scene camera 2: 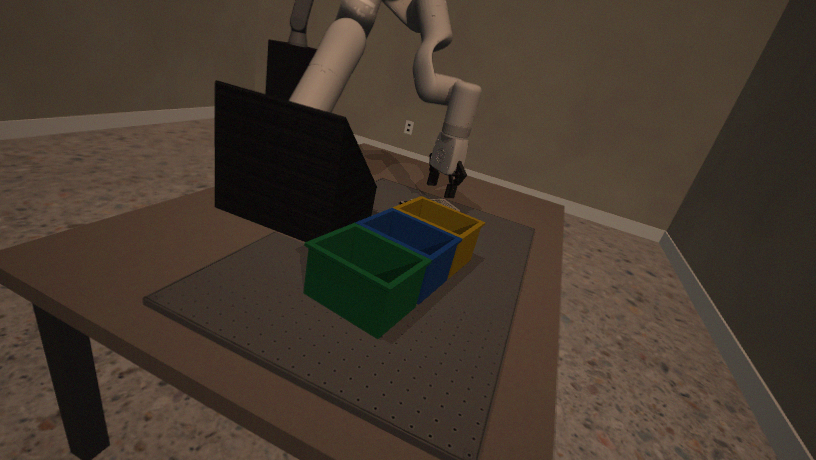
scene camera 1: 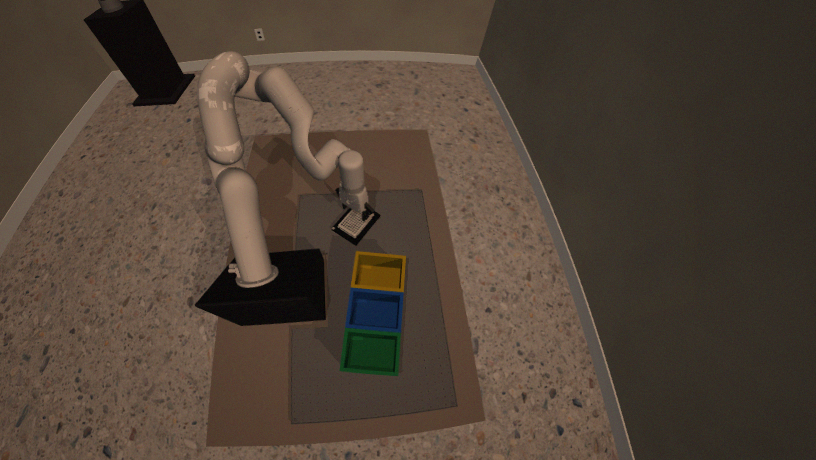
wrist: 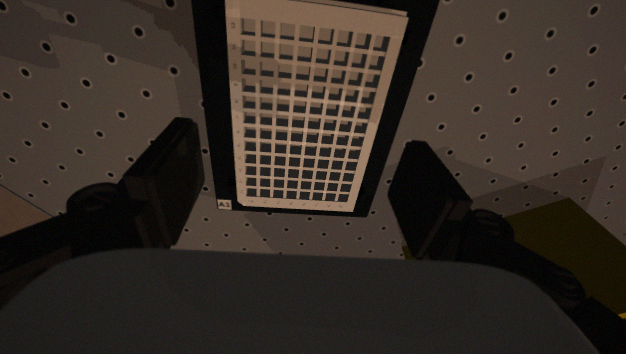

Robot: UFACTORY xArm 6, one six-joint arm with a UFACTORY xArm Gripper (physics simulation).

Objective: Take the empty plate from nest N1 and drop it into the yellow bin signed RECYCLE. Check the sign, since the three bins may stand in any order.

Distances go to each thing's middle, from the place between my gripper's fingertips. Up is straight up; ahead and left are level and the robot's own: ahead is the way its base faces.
Labels:
Now: the white well plate [wrist: 307, 92] 1 cm to the right of my hand and 5 cm below it. The rest, counted from my hand: black nest [wrist: 211, 37] 1 cm to the right, 6 cm below.

